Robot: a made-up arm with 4 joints.
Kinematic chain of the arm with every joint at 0, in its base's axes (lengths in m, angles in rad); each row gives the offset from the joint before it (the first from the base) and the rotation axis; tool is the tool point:
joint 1: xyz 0 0 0.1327 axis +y
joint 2: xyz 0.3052 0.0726 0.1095 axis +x
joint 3: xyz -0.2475 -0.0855 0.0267 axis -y
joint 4: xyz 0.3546 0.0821 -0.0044 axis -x
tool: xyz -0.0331 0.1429 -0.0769
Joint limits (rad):
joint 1: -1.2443..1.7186
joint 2: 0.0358..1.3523
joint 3: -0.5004..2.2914
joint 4: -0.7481..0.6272
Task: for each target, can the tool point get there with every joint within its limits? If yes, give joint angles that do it. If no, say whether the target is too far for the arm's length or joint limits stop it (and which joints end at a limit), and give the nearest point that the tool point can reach.
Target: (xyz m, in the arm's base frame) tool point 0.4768 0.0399 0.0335
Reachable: yes | joints 1.0029 0.8412 0.6080 -0.3201
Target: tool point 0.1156 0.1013 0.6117
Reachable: yes | joints -0.4751 0.4915 0.8079 -0.1557
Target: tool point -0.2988 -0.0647 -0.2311
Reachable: no: joint limits stop it (at a limit: joint 1, joint 2, joint 4) | nearest point -0.1642 0.1481 -0.1453 | short by 0.266 m
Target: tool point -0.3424 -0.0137 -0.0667
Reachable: no: joint limits stop it (at a limit: joint 1, joint 3, joint 4) | nearest point -0.3993 -0.0707 0.0759 | short by 0.164 m
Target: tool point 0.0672 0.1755 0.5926
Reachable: yes | joints -0.7405 0.3080 0.5078 -0.2485
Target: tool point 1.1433 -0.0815 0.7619
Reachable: no: too far | nearest point 0.4429 0.0224 0.3764 | short by 0.806 m
